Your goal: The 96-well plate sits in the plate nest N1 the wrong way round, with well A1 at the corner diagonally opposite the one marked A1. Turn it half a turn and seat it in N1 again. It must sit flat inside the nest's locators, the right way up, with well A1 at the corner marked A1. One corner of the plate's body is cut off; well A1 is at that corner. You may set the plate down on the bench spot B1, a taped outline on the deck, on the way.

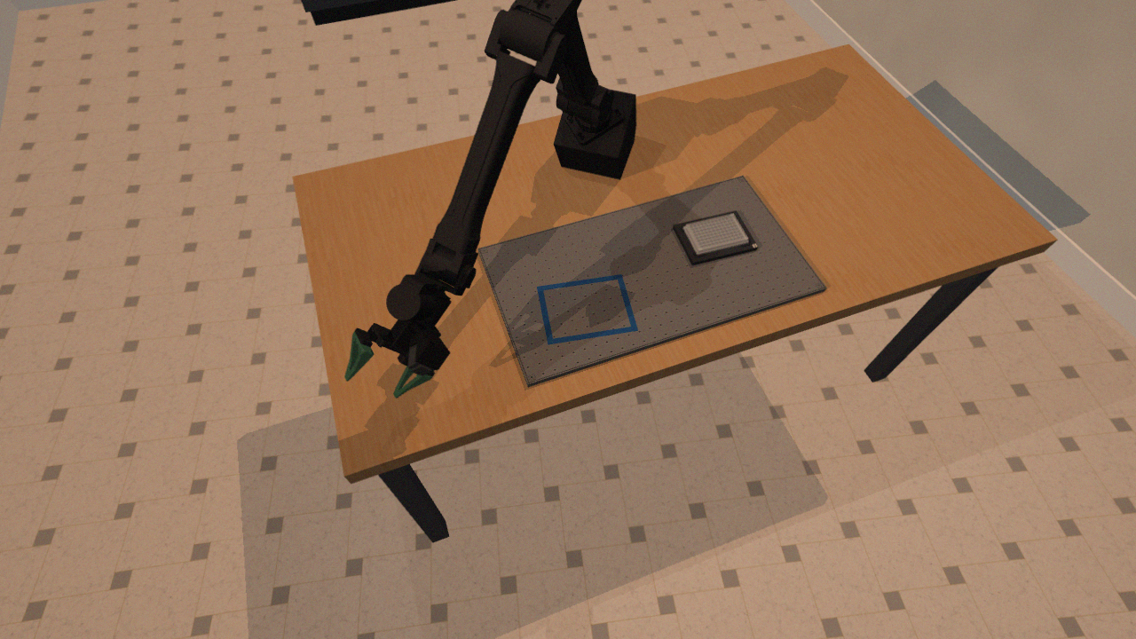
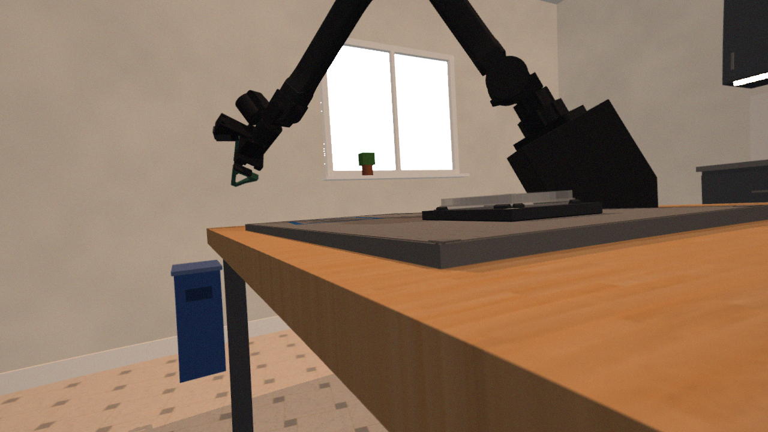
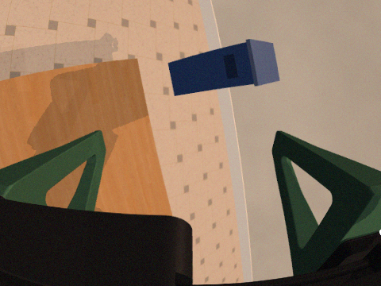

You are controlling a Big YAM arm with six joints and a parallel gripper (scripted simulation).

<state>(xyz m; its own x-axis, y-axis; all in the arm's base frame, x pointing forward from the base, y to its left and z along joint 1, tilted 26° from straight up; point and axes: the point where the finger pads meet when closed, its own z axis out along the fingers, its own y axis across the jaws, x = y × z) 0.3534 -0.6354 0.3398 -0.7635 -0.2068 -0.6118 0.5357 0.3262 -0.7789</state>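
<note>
Now: hand 82 cm to the right of the 96-well plate, 13 cm above it and 1 cm past it. From my hand the other things lie so: black plate nest N1: 82 cm to the left, 14 cm below, 1 cm behind; then A1 label: 88 cm to the left, 13 cm below, 6 cm ahead.
</note>
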